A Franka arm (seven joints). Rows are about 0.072 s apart.
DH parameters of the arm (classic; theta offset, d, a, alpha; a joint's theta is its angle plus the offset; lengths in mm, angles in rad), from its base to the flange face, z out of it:
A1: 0 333 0 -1.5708
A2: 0 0 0 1.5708
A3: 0 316 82.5 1.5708
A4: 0 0 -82.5 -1.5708
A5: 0 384 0 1.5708
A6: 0 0 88 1.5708
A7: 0 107 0 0
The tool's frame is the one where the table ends.
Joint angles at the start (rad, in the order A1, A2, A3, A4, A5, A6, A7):
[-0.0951 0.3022 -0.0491 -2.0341 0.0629 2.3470 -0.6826]
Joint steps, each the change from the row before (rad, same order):
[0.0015 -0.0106 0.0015 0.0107 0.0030 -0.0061 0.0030]
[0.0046 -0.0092 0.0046 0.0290 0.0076 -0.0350 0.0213]
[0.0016 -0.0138 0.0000 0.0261 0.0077 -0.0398 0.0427]
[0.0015 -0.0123 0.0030 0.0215 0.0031 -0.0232 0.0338]
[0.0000 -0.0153 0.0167 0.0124 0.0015 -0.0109 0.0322]
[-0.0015 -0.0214 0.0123 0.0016 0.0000 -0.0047 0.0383]
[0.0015 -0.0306 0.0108 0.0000 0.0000 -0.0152 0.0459]
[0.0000 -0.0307 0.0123 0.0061 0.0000 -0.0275 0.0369]
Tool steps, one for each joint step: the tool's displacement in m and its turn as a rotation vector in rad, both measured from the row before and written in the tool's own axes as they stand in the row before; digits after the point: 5 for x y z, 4 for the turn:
[0.00383 0.00004 -0.01023 -0.0063 0.0142 0.0014]
[0.00832 -0.00202 -0.01453 0.0057 0.0078 0.0157]
[0.00445 0.00024 -0.01605 0.0069 0.0049 0.0440]
[0.00517 -0.00128 -0.01469 -0.0011 0.0115 0.0294]
[0.00725 -0.00820 -0.01325 -0.0015 0.0172 0.0155]
[0.00319 -0.00640 -0.01298 -0.0044 0.0175 0.0266]
[0.00198 -0.00851 -0.01688 -0.0024 0.0149 0.0320]
[0.00172 -0.00884 -0.01852 0.0009 0.0095 0.0225]

